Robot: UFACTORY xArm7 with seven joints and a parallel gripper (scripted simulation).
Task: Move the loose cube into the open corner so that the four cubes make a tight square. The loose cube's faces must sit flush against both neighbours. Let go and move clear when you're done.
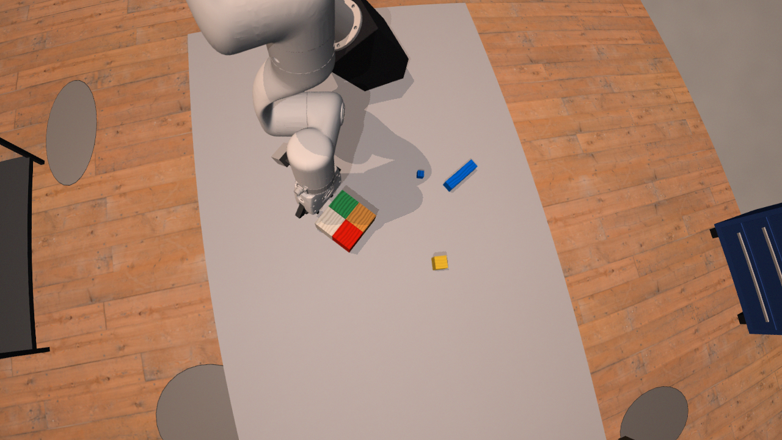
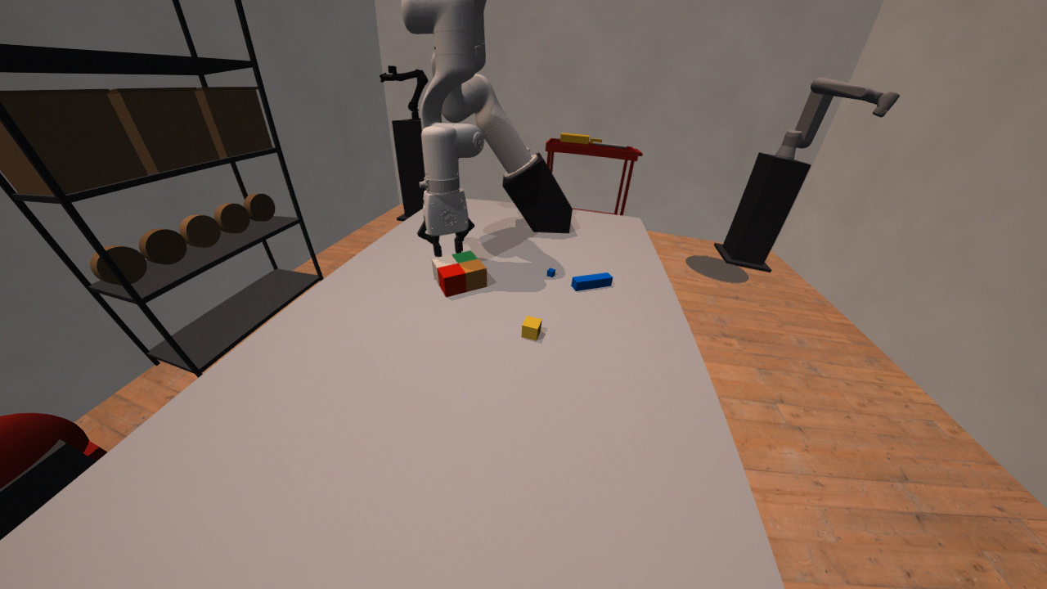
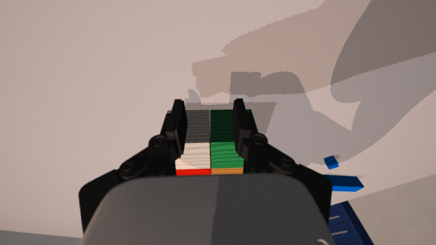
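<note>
Right now the white cube is 5 cm ahead of my hand, 2 cm to the left of it and 3 cm below it. Round my hand: red cube: 9 cm ahead, 5 cm to the left, 3 cm below; orange cube: 5 cm ahead, 9 cm to the left, 3 cm below; green cube: 2 cm ahead, 5 cm to the left, 3 cm below.
</note>
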